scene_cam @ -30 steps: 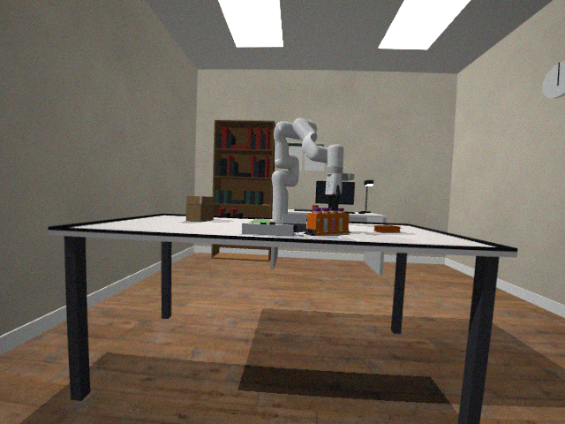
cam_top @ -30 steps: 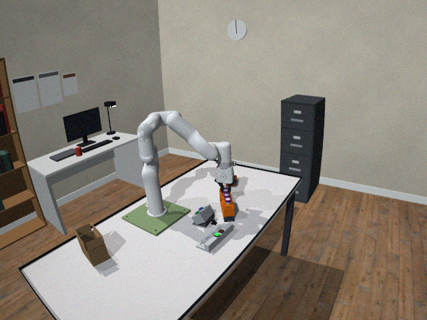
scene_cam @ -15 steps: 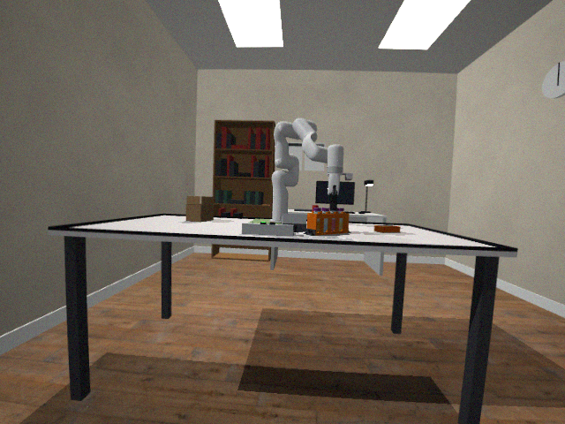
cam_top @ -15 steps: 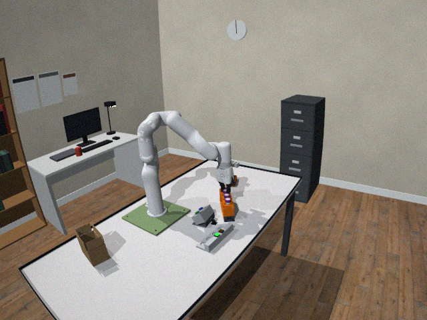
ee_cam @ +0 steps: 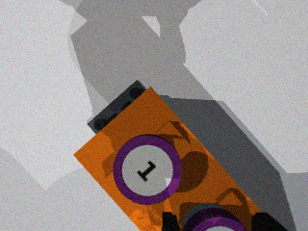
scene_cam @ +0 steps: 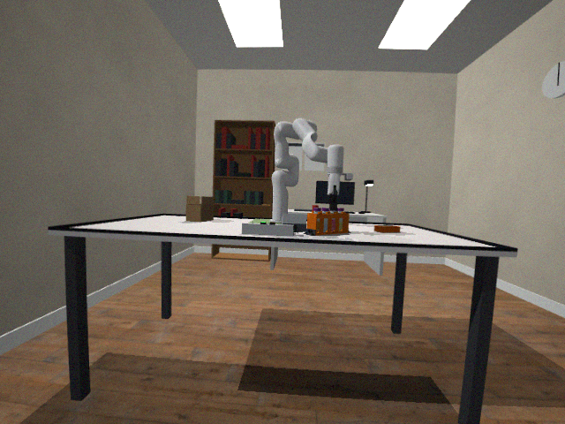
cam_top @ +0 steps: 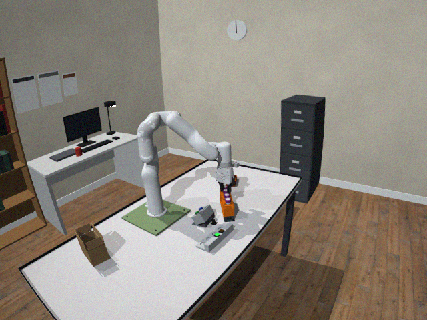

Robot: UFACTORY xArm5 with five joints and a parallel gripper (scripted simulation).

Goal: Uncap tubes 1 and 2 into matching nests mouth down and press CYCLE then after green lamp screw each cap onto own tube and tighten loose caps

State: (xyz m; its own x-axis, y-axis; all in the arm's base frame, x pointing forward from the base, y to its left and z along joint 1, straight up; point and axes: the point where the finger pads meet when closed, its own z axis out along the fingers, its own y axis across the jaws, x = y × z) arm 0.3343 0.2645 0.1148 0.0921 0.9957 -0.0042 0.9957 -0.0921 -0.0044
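Now: hand 1 cm above the purple cap marked 2. From my hand the other things lie so: purple cap marked 1: 3 cm behind, 4 cm to the left, 2 cm below; cap 4: 6 cm ahead, 8 cm to the right, 2 cm below; blue cycle key: 7 cm behind, 17 cm to the right, 6 cm below.
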